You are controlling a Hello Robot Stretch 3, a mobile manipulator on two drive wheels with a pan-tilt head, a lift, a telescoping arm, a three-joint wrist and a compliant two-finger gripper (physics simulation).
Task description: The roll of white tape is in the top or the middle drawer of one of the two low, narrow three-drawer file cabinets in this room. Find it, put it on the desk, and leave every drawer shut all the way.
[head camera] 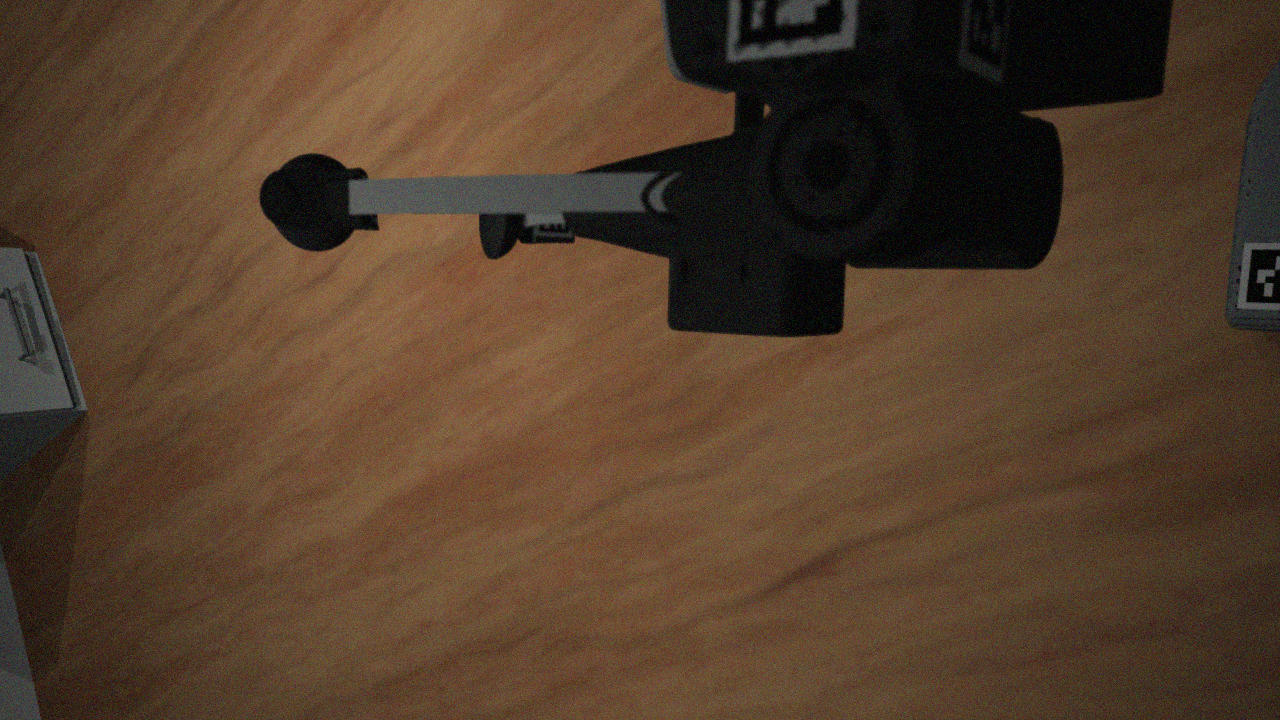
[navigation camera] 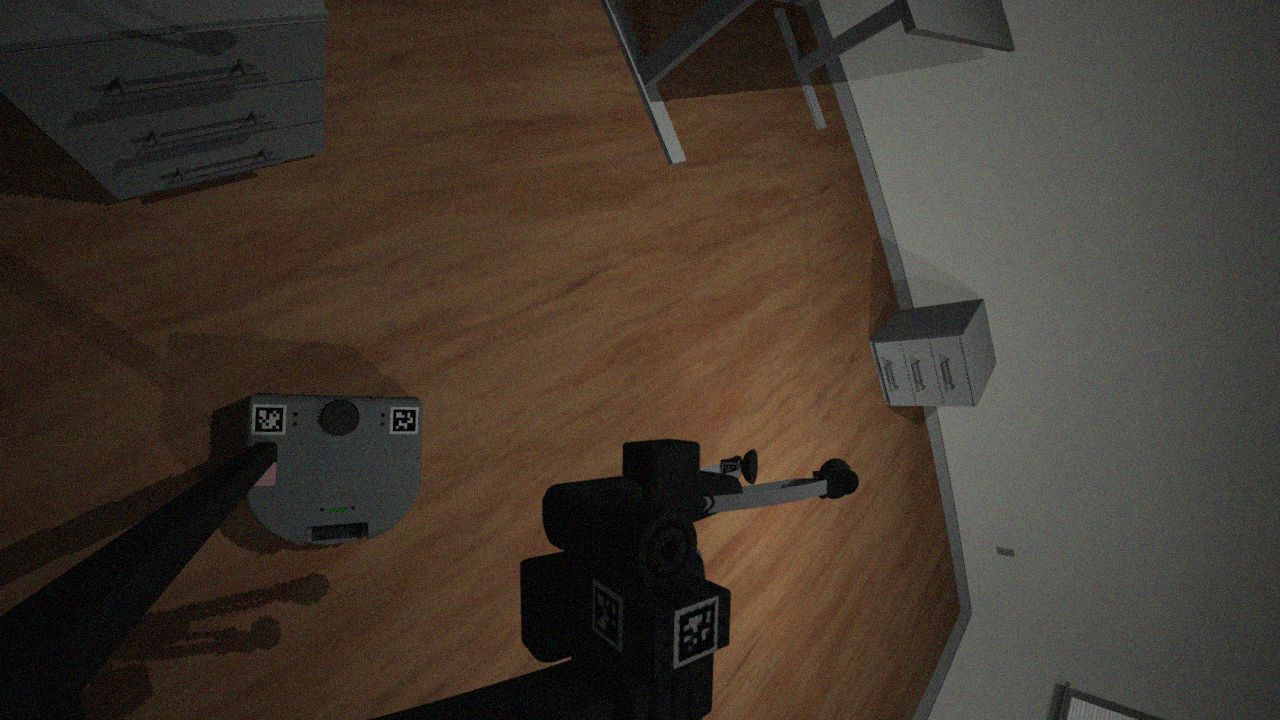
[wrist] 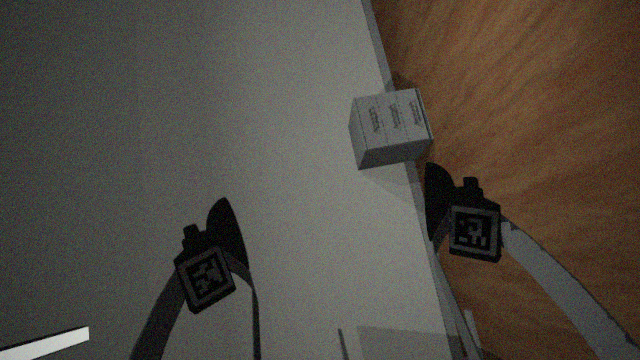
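Observation:
My gripper (head camera: 405,217) (navigation camera: 794,472) (wrist: 330,206) is open, its two fingertips well apart with nothing between them, high above the floor. A light grey three-drawer cabinet (head camera: 26,340) (navigation camera: 926,367) (wrist: 395,125) stands against the wall, some distance beyond the fingers. Its drawer fronts look flush. A second grey cabinet (navigation camera: 223,107) with three bar handles shows at the upper left of the navigation view; its drawer fronts also look flush, though it is dim. Part of the desk (navigation camera: 962,19) shows at the top right of the navigation view. The white tape does not show in these views.
My base (navigation camera: 335,465) stands on the wooden floor, left of the wrist in the navigation view. A desk leg's foot (navigation camera: 666,134) reaches out over the floor. The wall (navigation camera: 1118,358) with its skirting board runs behind the light grey cabinet. A small plate (navigation camera: 1005,551) is on the wall.

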